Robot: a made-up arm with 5 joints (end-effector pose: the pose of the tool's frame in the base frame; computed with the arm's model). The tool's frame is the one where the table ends. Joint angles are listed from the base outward.
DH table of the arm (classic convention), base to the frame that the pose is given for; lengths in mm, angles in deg. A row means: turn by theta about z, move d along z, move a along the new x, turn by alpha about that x. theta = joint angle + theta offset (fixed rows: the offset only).
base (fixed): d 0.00, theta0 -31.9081, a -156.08, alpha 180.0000
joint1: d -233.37, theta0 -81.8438, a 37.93, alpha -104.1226
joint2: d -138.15, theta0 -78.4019, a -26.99, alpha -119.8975
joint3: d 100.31, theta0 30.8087, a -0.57, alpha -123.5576
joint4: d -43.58, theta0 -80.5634, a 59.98, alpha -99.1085
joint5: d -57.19, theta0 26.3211, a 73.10, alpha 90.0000
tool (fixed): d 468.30, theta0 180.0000, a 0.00, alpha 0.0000
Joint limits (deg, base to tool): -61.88..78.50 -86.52..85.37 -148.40..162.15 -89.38..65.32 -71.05..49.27
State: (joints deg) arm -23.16 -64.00 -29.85 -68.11 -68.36
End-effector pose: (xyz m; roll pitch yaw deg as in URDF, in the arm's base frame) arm -0.4781 -0.0675 0.2989 77.27 27.63 -32.74
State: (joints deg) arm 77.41 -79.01 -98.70 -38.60 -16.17
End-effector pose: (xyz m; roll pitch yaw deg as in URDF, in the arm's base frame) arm -0.2569 0.5457 0.0949 86.20 -38.45 -121.38
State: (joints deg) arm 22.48 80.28 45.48 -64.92 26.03
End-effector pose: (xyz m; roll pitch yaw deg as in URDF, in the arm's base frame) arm -0.4942 -0.0580 0.5575 -19.69 70.12 -160.26
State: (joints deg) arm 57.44 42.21 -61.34 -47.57 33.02
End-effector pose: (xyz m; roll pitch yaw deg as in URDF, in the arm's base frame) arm -0.0810 0.7895 0.2029 -177.10 66.73 -88.15
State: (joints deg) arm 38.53 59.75 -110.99 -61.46 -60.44
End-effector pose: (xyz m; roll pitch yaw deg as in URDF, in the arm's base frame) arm 0.1289 0.0738 0.0407 -115.53 -34.87 -122.32
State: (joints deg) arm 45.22 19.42 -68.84 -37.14 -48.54
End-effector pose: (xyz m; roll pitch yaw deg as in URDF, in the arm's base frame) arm -0.2251 0.2551 -0.1316 162.05 -22.73 -91.76
